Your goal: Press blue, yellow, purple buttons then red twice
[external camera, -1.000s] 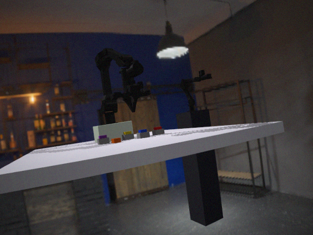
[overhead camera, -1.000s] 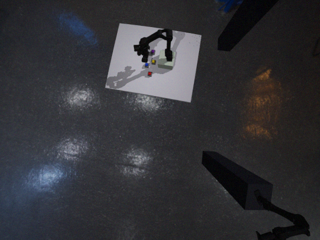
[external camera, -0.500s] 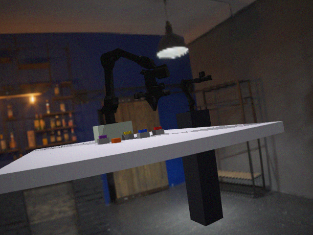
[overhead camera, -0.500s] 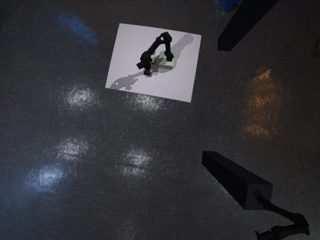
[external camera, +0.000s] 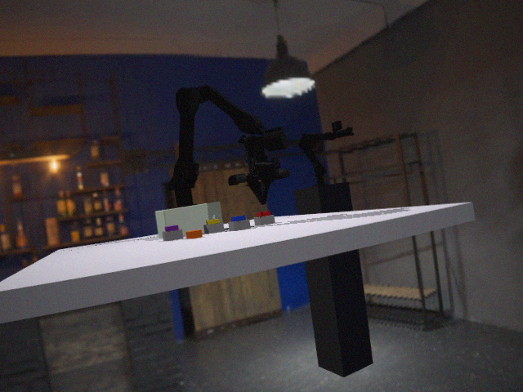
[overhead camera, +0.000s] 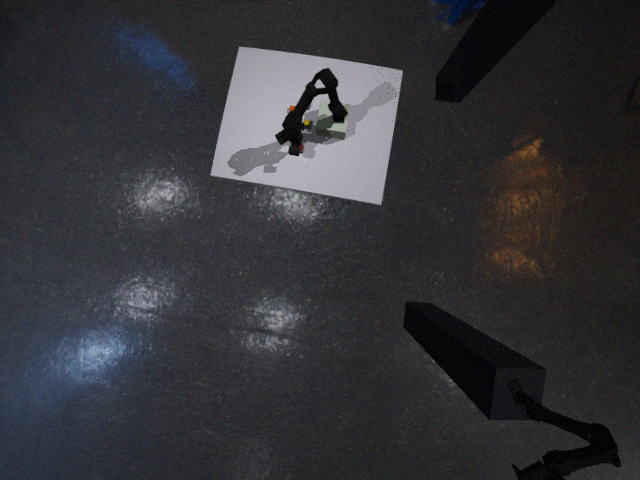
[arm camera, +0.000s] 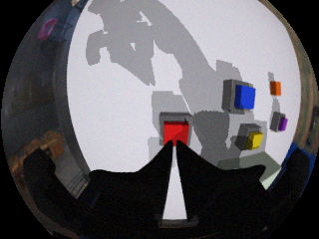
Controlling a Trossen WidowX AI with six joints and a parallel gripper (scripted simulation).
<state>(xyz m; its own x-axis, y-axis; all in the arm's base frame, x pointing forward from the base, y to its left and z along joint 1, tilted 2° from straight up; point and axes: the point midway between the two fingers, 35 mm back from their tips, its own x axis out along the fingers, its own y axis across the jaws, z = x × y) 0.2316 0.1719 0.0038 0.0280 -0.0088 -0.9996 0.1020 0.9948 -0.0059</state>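
Now: gripper tip 3 cm above the red button. From my gripper tip the other things lie so: orange block (6 cm ahead, 26 cm to the right, 5 cm below); yellow button (4 cm behind, 16 cm to the right, 3 cm below); blue button (4 cm ahead, 11 cm to the right, 3 cm below).
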